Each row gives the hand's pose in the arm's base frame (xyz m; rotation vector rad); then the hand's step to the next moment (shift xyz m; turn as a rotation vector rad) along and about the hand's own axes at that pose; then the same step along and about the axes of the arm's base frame.
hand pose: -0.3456 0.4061 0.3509 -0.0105 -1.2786 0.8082
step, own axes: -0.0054 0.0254 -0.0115 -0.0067 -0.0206 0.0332
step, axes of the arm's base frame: -0.0040 0.0205 -0.0193 -0.0176 -0.0326 0.0141
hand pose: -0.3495 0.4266 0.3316 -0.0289 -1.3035 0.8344
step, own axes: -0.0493 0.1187 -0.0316 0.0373 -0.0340 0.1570
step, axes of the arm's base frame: -0.0364 0.0711 -0.1056 -0.1151 -0.0704 0.0949
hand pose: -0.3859 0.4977 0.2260 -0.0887 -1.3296 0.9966
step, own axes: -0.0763 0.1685 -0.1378 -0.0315 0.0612 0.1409
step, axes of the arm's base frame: 0.0287 0.1176 -0.1963 -0.1478 -0.0495 -0.0171
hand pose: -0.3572 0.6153 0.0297 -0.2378 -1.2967 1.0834
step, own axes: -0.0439 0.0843 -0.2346 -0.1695 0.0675 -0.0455
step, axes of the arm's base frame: 0.1623 0.1071 -0.1621 0.0237 -0.0732 -0.1716
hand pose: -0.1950 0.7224 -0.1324 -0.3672 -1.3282 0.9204
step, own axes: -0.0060 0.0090 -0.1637 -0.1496 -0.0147 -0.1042
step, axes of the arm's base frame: 0.1496 0.0440 -0.0511 0.1074 -0.0932 -0.1150
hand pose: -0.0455 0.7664 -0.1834 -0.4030 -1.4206 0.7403
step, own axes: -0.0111 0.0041 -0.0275 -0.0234 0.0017 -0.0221
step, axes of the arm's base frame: 0.0261 0.0002 -0.0147 0.0216 -0.0107 -0.0214
